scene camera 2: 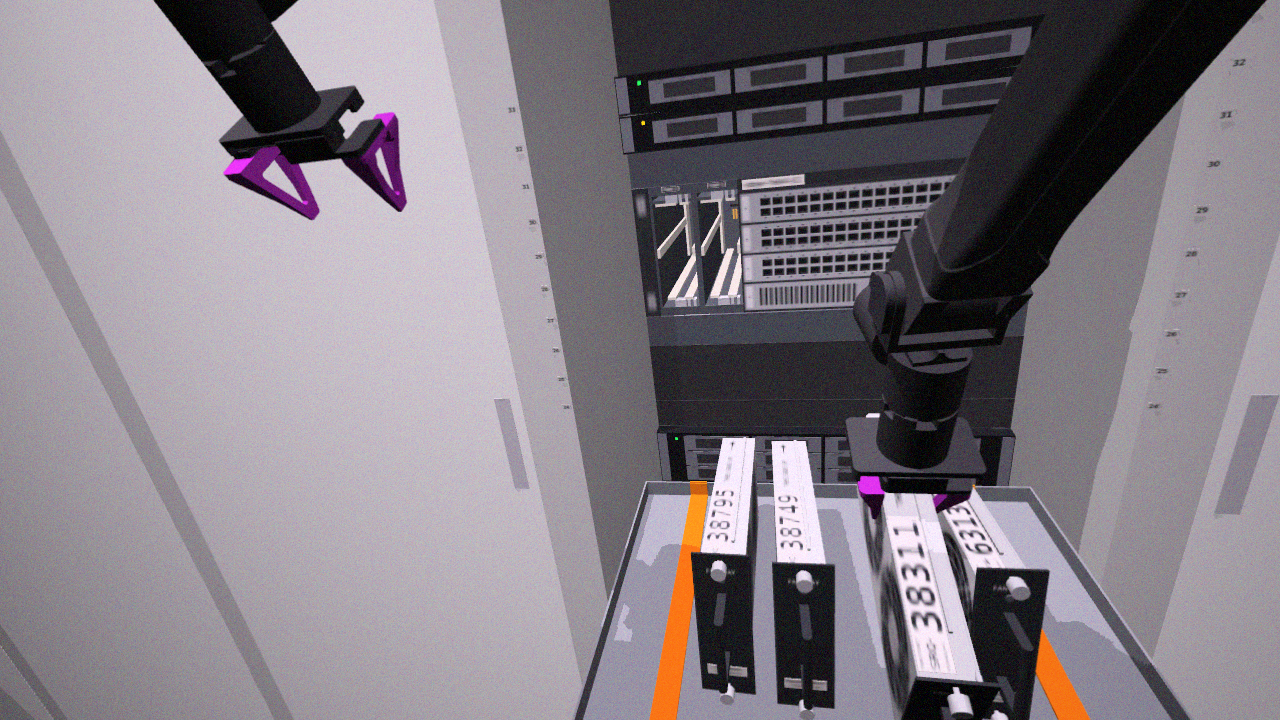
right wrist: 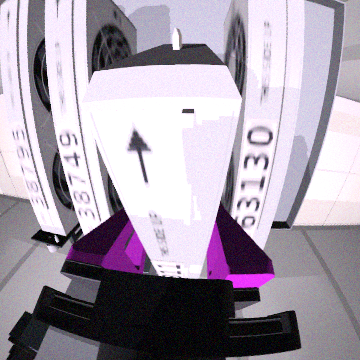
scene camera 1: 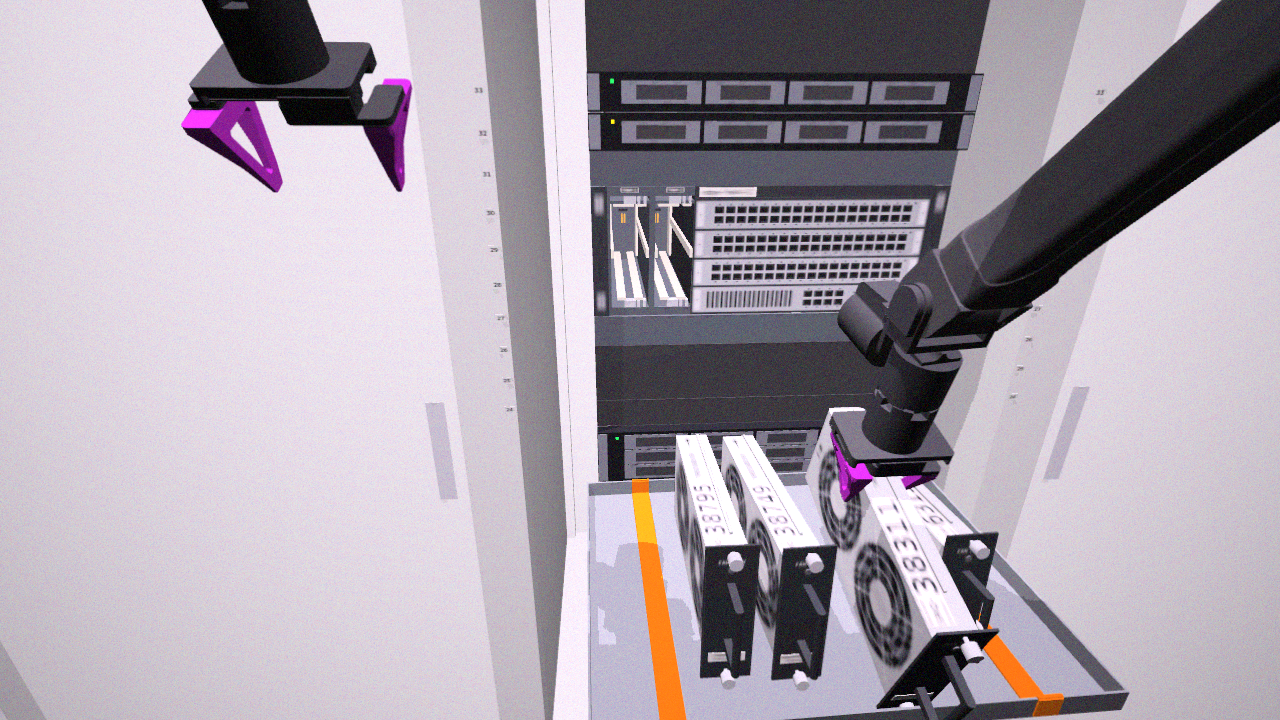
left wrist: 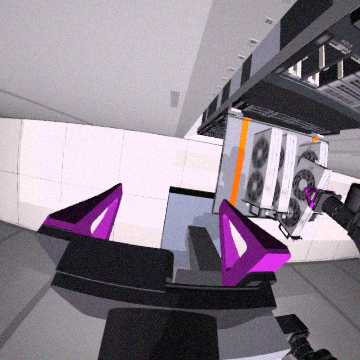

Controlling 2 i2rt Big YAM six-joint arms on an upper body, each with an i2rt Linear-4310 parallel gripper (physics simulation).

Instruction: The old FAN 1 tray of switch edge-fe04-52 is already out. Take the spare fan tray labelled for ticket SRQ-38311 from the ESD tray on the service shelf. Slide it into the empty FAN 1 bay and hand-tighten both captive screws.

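The fan tray marked 38311 (scene camera 1: 914,559) (scene camera 2: 926,600) (left wrist: 305,184) (right wrist: 165,175) is tilted, its rear end higher than its black front plate. My right gripper (scene camera 1: 881,490) (scene camera 2: 907,508) (right wrist: 179,189) is shut on its upper edge towards the rear. The front plate is low, over the front part of the ESD tray (scene camera 1: 617,573) (scene camera 2: 631,591); whether it touches cannot be told. The switch has two empty bays side by side, a left one (scene camera 1: 628,250) (scene camera 2: 677,250) and a right one (scene camera 1: 669,255) (scene camera 2: 723,255); their labels are unreadable. My left gripper (scene camera 1: 338,189) (scene camera 2: 358,214) (left wrist: 172,196) is open and empty, high at the left.
Fan tray 63130 (scene camera 2: 989,537) (right wrist: 257,170) stands close on the right of the held one. Fan trays 38749 (scene camera 1: 774,501) (scene camera 2: 792,510) and 38795 (scene camera 1: 709,501) (scene camera 2: 729,510) stand to its left. The white cabinet side (scene camera 1: 268,447) lies below my left gripper in scene camera 1.
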